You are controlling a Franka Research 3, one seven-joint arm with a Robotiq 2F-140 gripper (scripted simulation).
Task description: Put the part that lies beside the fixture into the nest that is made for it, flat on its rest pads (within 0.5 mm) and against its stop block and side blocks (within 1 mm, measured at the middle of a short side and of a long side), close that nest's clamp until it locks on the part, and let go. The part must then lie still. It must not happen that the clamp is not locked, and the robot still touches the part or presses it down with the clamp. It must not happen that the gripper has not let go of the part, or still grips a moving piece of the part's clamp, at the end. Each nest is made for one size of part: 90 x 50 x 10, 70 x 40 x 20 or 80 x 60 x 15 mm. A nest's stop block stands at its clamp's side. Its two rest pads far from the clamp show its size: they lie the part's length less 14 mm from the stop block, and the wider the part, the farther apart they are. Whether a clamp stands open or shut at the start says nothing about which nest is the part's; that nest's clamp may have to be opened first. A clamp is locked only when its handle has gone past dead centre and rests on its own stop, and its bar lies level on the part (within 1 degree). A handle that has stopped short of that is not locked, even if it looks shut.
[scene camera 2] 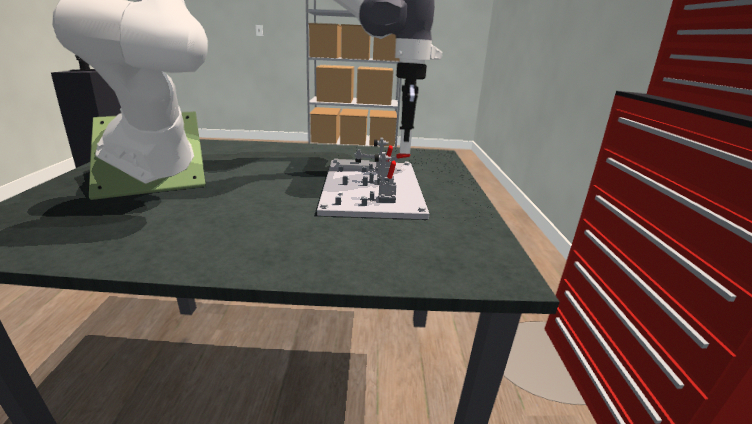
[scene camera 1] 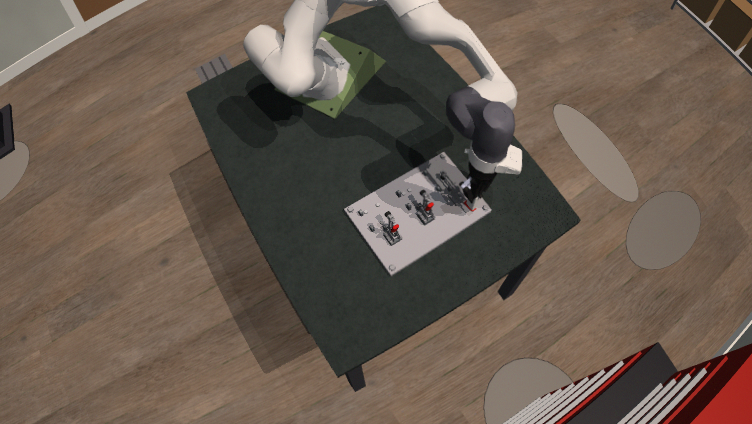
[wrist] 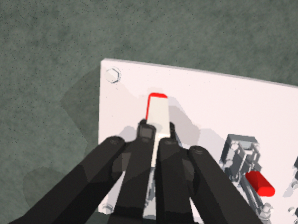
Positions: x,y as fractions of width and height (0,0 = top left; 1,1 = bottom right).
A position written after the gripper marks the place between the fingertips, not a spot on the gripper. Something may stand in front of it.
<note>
In view: the gripper (scene camera 2: 0.54,0.36).
The gripper is seen too in the wrist view (wrist: 0.53,0.49).
</note>
